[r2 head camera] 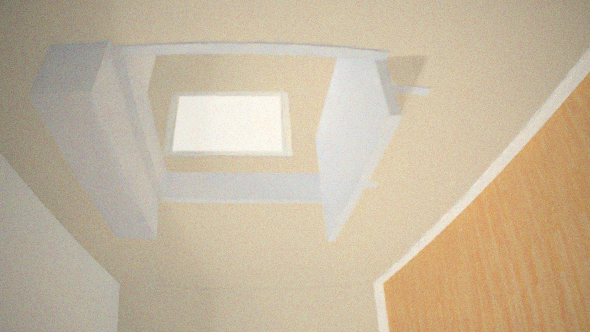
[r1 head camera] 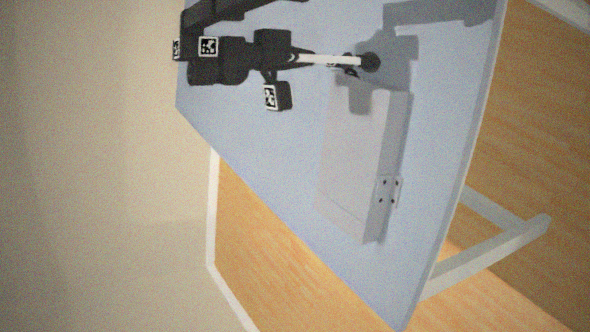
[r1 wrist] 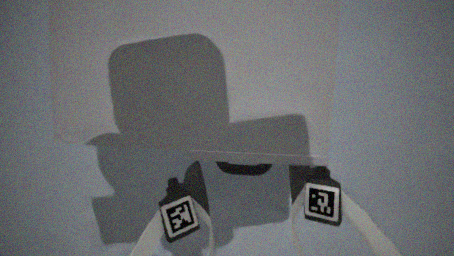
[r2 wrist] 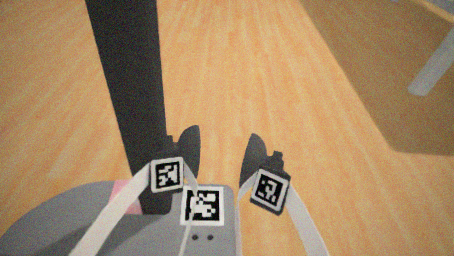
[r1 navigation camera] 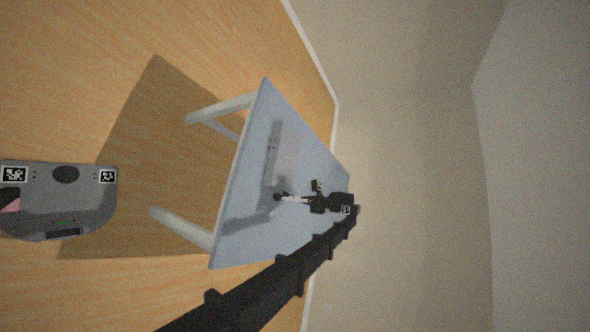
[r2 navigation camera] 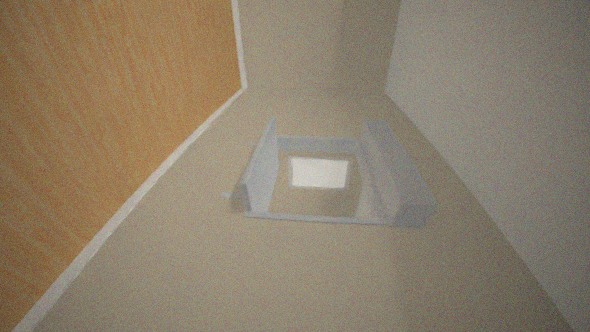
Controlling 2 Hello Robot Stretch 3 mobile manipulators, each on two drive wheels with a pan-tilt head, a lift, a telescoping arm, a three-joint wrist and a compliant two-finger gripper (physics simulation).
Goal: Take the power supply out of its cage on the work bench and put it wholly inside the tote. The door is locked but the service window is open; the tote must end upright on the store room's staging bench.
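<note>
A long pale grey box (r1 head camera: pixel 350 150) (r1 navigation camera: pixel 287 155) (r1 wrist: pixel 280 60), with a small four-hole plate on its side, lies on the pale blue bench (r1 head camera: pixel 280 170) (r1 navigation camera: pixel 250 240). I cannot tell whether it is the cage or the power supply. A dark curved handle (r1 wrist: pixel 243 169) shows at its near end. My r1 gripper (r1 head camera: pixel 361 61) (r1 navigation camera: pixel 281 196) (r1 wrist: pixel 248 182) is open over that end, one finger on either side of the handle, holding nothing. My r2 gripper (r2 wrist: pixel 222 140) is open and empty above the floor and a robot base. The tote does not show.
A pale framed opening (r2 head camera: pixel 250 48) (r2 navigation camera: pixel 320 217) in a wall has side panels and a bright rectangle; it may be the service window. A robot base (r1 navigation camera: pixel 75 200) (r2 wrist: pixel 150 235) stands on the wooden floor. A bench leg (r2 wrist: pixel 435 70) shows at right.
</note>
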